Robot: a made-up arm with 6 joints. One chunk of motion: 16 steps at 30 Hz.
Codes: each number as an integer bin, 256 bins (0 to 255) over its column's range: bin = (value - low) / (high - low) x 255, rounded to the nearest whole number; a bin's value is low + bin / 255 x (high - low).
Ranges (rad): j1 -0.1..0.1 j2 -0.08..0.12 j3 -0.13..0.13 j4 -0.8..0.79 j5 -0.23..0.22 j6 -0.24..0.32
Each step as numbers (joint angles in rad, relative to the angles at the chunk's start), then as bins.
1 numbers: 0.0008 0.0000 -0.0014 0.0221 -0.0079 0.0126
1 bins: 129 102 126 132 126 115
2 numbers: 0.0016 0.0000 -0.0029 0.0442 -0.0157 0.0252
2 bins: 130 102 125 135 121 121
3 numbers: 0.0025 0.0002 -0.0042 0.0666 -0.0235 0.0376
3 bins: 131 102 123 139 117 126
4 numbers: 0.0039 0.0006 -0.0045 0.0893 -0.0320 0.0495
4 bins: 132 103 123 143 112 132
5 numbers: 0.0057 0.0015 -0.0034 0.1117 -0.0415 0.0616
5 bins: 135 104 124 146 107 137
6 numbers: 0.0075 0.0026 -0.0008 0.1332 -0.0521 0.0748
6 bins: 137 105 127 150 101 143
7 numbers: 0.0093 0.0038 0.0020 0.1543 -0.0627 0.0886
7 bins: 139 107 129 153 95 150
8 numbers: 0.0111 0.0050 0.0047 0.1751 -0.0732 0.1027
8 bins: 142 108 132 156 89 156
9 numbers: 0.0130 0.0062 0.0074 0.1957 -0.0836 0.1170
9 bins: 144 110 135 160 83 163
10 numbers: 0.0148 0.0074 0.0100 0.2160 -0.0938 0.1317
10 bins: 146 111 137 163 77 169
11 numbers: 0.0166 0.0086 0.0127 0.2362 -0.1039 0.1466
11 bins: 149 113 140 166 71 176
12 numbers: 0.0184 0.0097 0.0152 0.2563 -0.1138 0.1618
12 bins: 151 114 142 169 66 183
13 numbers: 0.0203 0.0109 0.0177 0.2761 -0.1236 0.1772
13 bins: 153 116 145 173 60 190
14 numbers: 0.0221 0.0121 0.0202 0.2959 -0.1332 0.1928
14 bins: 156 117 147 176 55 197
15 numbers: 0.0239 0.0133 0.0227 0.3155 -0.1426 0.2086
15 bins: 158 119 150 179 50 204
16 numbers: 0.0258 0.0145 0.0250 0.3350 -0.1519 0.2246
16 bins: 160 120 152 182 44 212
